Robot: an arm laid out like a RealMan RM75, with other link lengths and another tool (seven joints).
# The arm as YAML. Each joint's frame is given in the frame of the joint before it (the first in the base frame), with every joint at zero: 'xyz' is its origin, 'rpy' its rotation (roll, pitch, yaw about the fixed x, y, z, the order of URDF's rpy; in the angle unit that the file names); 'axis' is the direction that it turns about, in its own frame. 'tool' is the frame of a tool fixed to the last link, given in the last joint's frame.
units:
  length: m
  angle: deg
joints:
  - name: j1
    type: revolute
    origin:
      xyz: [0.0, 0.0, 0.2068]
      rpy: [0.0, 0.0, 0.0]
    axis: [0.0, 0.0, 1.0]
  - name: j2
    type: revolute
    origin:
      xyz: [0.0, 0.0, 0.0]
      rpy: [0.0, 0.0, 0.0]
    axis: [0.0, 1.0, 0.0]
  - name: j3
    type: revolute
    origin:
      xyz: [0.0, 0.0, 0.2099]
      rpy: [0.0, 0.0, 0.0]
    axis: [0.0, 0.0, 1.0]
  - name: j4
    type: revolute
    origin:
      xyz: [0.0, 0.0, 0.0]
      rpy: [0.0, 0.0, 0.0]
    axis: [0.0, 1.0, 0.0]
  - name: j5
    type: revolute
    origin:
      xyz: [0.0, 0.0, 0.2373]
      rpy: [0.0, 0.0, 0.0]
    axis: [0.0, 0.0, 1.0]
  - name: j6
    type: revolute
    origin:
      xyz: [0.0, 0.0, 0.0]
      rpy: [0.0, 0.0, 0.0]
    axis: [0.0, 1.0, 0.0]
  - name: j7
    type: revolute
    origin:
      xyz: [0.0, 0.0, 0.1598]
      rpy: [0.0, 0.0, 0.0]
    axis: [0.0, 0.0, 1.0]
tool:
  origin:
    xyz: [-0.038, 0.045, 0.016]
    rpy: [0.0, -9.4, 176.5]
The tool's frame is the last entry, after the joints.
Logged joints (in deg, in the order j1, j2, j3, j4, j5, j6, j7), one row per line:
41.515 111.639 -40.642 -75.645 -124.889 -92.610 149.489
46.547 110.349 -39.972 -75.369 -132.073 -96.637 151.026
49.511 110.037 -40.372 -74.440 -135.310 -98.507 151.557
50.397 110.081 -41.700 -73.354 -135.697 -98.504 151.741
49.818 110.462 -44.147 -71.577 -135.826 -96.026 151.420
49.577 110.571 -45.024 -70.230 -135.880 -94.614 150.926
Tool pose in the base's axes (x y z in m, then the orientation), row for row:
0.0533 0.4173 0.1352 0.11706 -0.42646 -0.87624 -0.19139
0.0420 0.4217 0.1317 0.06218 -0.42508 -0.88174 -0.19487
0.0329 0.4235 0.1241 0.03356 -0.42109 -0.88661 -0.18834
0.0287 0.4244 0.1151 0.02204 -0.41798 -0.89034 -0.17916
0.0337 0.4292 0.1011 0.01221 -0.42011 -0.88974 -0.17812
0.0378 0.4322 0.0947 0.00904 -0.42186 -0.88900 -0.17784
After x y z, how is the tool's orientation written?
As a quaternion, w x y z.
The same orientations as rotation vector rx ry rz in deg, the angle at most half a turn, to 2 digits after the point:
-71.52 -146.95 -32.10
-73.63 -152.72 -33.75
-74.22 -156.27 -33.20
-74.20 -158.05 -31.80
-75.04 -158.92 -31.81
-75.50 -159.11 -31.83

